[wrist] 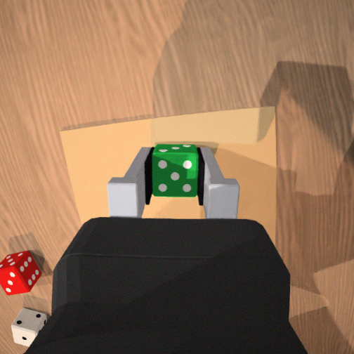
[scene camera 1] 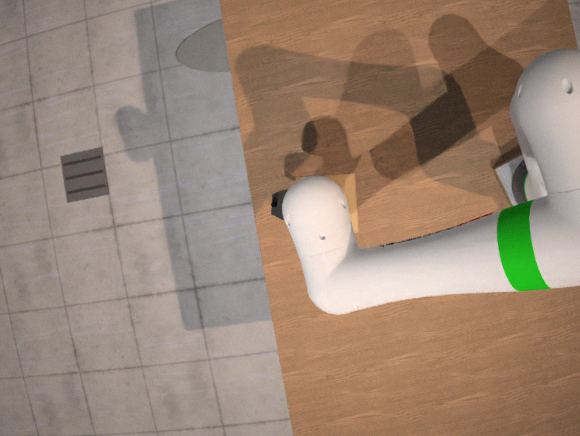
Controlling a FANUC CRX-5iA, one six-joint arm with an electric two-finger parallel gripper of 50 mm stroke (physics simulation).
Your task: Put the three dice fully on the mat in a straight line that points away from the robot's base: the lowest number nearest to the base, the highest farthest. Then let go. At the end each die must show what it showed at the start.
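My gripper [wrist: 175,164] is shut on the green die [wrist: 175,171], with one finger on each side. The die's five face is toward the wrist camera and it hangs above the tan mat [wrist: 100,165] [scene camera 1: 352,200], inside the mat's outline in the wrist view. The red die [wrist: 19,272] lies on the wood left of the mat. The white die [wrist: 29,326] lies near it, lower left, partly cut off by the gripper's black body. In the scene view the arm hides the fingers, the three dice and most of the mat.
The white arm [scene camera 1: 425,265] with a green band [scene camera 1: 522,245] reaches across the wooden table [scene camera 1: 425,360] from the right. A grey-and-white box [scene camera 1: 511,182] stands at the right. The table's left edge runs close beside the gripper's black body [scene camera 1: 278,204]. Arm shadows fall across the table.
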